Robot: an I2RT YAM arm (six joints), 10 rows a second.
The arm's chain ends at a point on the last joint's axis. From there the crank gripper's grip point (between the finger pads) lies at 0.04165 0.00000 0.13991 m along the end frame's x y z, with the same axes.
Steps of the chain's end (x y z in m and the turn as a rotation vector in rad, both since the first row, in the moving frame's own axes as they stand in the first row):
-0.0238 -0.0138 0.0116 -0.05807 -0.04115 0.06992
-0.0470 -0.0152 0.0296 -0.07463 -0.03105 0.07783
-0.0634 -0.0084 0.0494 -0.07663 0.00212 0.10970
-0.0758 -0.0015 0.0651 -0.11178 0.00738 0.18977
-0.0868 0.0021 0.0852 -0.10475 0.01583 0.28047
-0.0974 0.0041 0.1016 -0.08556 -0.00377 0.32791
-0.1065 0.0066 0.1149 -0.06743 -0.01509 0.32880
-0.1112 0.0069 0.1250 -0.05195 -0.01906 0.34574
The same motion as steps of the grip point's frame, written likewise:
-0.0300 -0.0029 0.0129 -0.05807 -0.04115 0.06992
-0.0519 -0.0017 0.0303 -0.07463 -0.03105 0.07783
-0.0639 0.0069 0.0487 -0.07663 0.00212 0.10970
-0.0770 0.0219 0.0635 -0.11178 0.00738 0.18977
-0.0883 0.0283 0.0832 -0.10475 0.01583 0.28047
-0.1021 0.0292 0.1007 -0.08556 -0.00377 0.32791
-0.1123 0.0290 0.1147 -0.06743 -0.01509 0.32880
-0.1175 0.0277 0.1252 -0.05195 -0.01906 0.34574

